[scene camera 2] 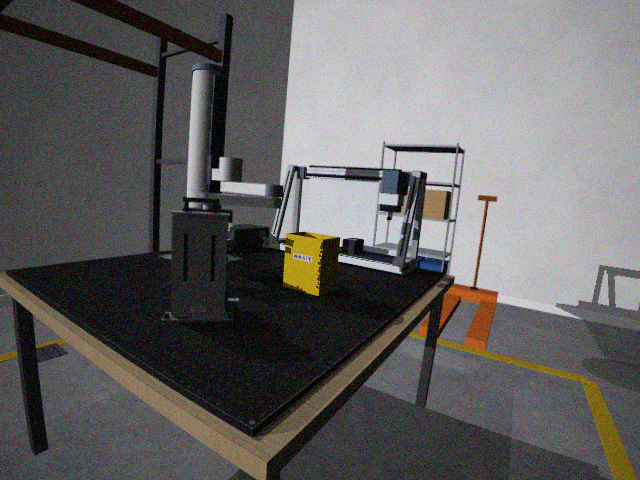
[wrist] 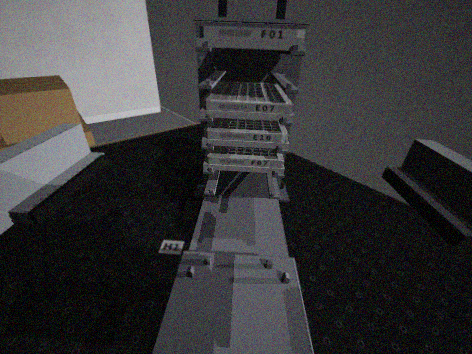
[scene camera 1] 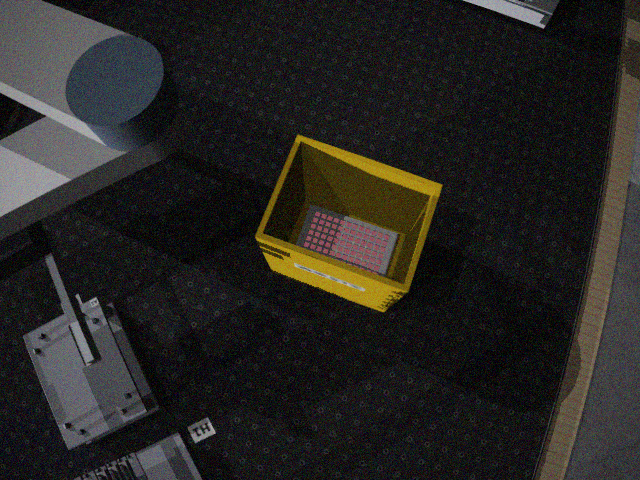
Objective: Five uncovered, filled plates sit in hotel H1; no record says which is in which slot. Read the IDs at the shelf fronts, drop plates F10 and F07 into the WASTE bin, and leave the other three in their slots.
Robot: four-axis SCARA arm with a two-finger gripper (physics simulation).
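Frame: origin at the arm's base, x right, y back, z down, level; metres.
Seen in the pictures: gripper, fingertip midpoint: (wrist: 244,150) (scene camera 1: 27,396).
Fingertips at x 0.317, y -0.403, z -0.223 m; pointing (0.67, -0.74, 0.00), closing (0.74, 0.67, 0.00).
Pixels of each thing's top centre, then the offset from my fingertips to it. "pt": a spot on its surface instead.
- F01 at its top centre: (wrist: 251,31) dz -0.056, dx +0.111, dy -0.118 m
- E07 at its top centre: (wrist: 247,90) dz +0.000, dx +0.111, dy -0.118 m
- F07 at its top centre: (wrist: 245,136) dz +0.056, dx +0.111, dy -0.118 m
- yellow WASTE bin at its top centre: (scene camera 1: 350,209) (scene camera 2: 313,235) dz +0.010, dx -0.291, dy -0.243 m
- plate with pink wells, top centre: (scene camera 1: 344,246) dz +0.190, dx -0.295, dy -0.244 m
- H1 label at a spot on its surface: (scene camera 1: 201,429) (wrist: 171,247) pt dz +0.210, dx +0.000, dy -0.144 m
In the wrist view my gripper (wrist: 244,150) is open and empty, facing the front of hotel H1 (scene camera 1: 170,459) (scene camera 2: 199,263). From top to bottom, the shelf fronts read F01 (wrist: 252,37), E07 (wrist: 250,106), a small blurred ID like E10 (wrist: 245,135), and F07 (wrist: 245,162). The slot between F01 and E07 is empty. In scene camera 1, one finger shows above the stand at lower left. The yellow WASTE bin (scene camera 1: 330,281) (scene camera 2: 302,273) holds a plate with pink wells (scene camera 1: 351,240), flat on its floor; its ID does not show.
A low grey stand with pegs (scene camera 1: 98,382) (wrist: 225,310) is in front of the hotel. The H1 label (scene camera 1: 201,429) (wrist: 171,246) lies beside them. A gantry frame (scene camera 2: 343,173) stands behind the bin, and the arm's column (scene camera 2: 199,134) rises behind the hotel.
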